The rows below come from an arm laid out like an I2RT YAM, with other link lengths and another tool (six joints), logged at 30 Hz.
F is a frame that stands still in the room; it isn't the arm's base.
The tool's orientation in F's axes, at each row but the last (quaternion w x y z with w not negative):
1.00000, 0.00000, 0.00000, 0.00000
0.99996, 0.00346, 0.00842, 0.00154
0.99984, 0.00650, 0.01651, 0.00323
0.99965, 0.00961, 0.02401, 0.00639
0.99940, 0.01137, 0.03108, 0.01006
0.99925, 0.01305, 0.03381, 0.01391
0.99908, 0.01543, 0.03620, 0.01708
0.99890, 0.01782, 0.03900, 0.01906
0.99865, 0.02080, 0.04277, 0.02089
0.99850, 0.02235, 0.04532, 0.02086
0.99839, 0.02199, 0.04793, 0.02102
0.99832, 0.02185, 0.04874, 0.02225
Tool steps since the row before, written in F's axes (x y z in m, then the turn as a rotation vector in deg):
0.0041, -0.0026, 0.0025, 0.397, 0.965, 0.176
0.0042, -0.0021, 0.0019, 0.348, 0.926, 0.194
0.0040, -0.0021, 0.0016, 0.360, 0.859, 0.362
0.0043, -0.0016, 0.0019, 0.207, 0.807, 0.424
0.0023, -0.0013, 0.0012, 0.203, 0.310, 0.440
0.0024, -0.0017, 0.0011, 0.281, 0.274, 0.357
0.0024, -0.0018, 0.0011, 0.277, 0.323, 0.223
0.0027, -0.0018, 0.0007, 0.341, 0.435, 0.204
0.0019, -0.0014, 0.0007, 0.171, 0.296, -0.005
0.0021, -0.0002, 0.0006, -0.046, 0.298, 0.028
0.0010, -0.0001, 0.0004, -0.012, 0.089, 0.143
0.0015, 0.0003, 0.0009, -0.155, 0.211, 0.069
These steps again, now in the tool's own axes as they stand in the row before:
0.0041, -0.0026, 0.0025, 0.397, 0.965, 0.176
0.0042, -0.0021, 0.0020, 0.348, 0.926, 0.193
0.0039, -0.0021, 0.0018, 0.354, 0.861, 0.363
0.0042, -0.0016, 0.0021, 0.197, 0.813, 0.418
0.0022, -0.0013, 0.0014, 0.182, 0.316, 0.445
0.0023, -0.0017, 0.0013, 0.264, 0.276, 0.368
0.0022, -0.0018, 0.0013, 0.271, 0.321, 0.233
0.0026, -0.0019, 0.0010, 0.341, 0.429, 0.215
0.0018, -0.0014, 0.0009, 0.184, 0.288, -0.002
0.0020, -0.0003, 0.0008, -0.035, 0.301, 0.011
0.0010, -0.0001, 0.0005, -0.022, 0.096, 0.137
0.0014, 0.0003, 0.0010, -0.151, 0.220, 0.045

